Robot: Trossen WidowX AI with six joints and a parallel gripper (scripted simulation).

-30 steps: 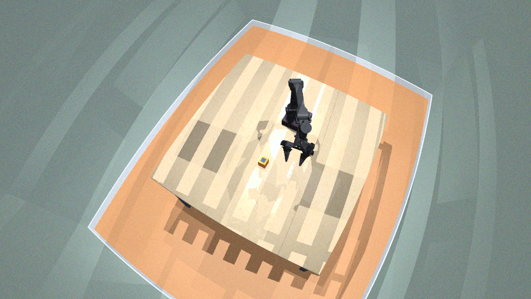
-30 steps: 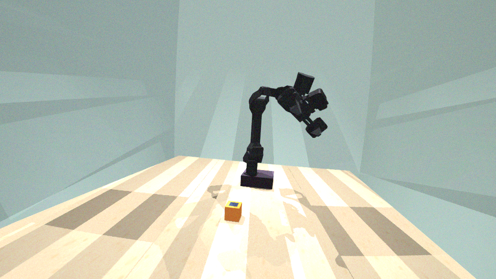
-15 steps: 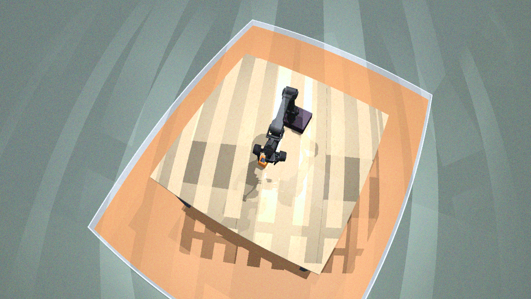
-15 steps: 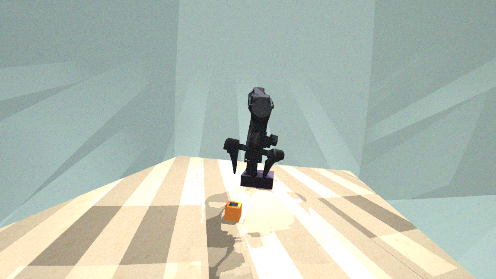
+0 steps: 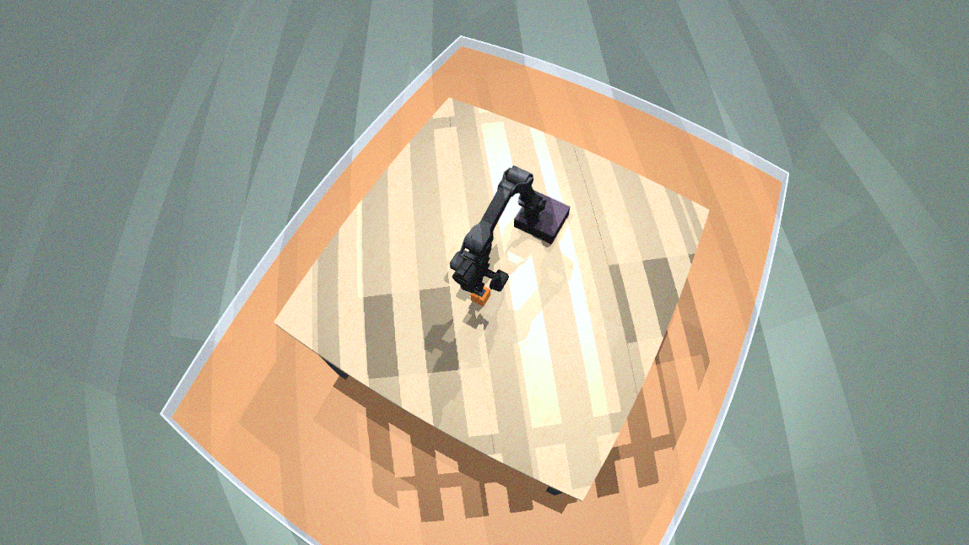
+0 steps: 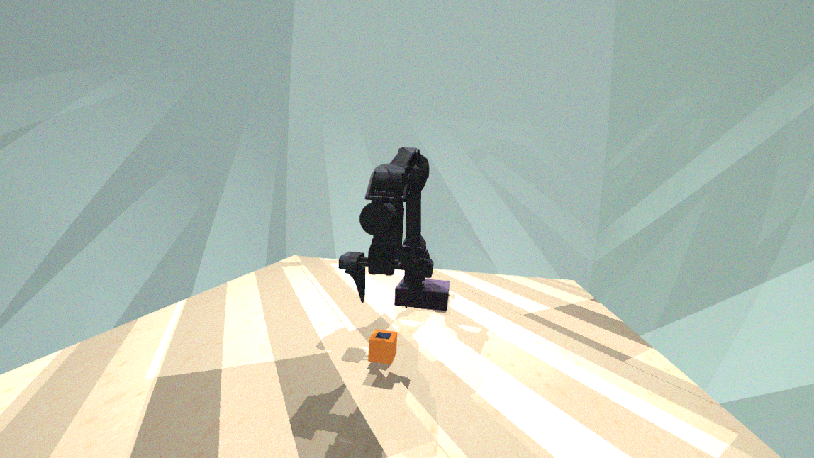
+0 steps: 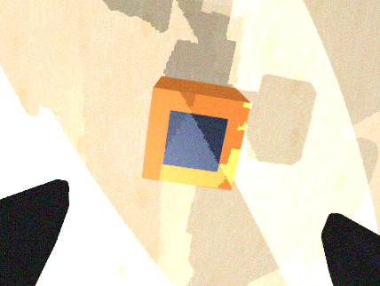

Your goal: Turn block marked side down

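The orange block is 8 cm below my gripper tip.
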